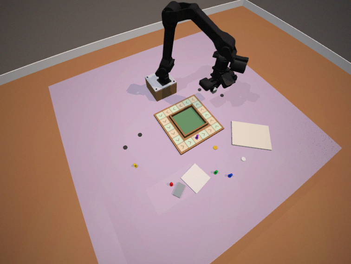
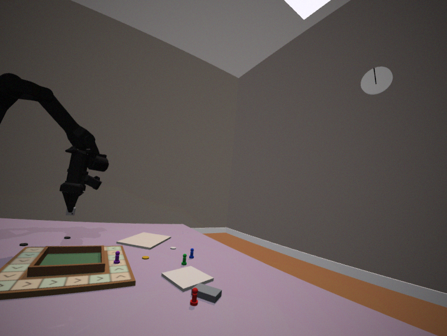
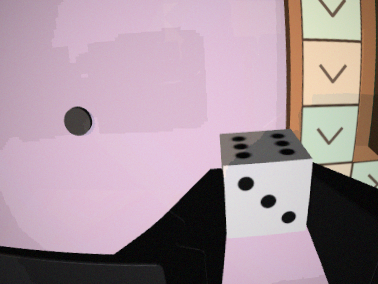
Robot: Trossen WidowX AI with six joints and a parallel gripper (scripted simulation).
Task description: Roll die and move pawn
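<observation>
The purple pawn lies 130 mm ahead of my gripper tip, 210 mm to the right of it and 90 mm below it. The rest, counted from my gripper tip: white die right at my gripper tip; green dice tray 20 mm ahead, 180 mm to the right, 110 mm below; yellow disc 230 mm ahead, 170 mm to the right, 120 mm below.
</observation>
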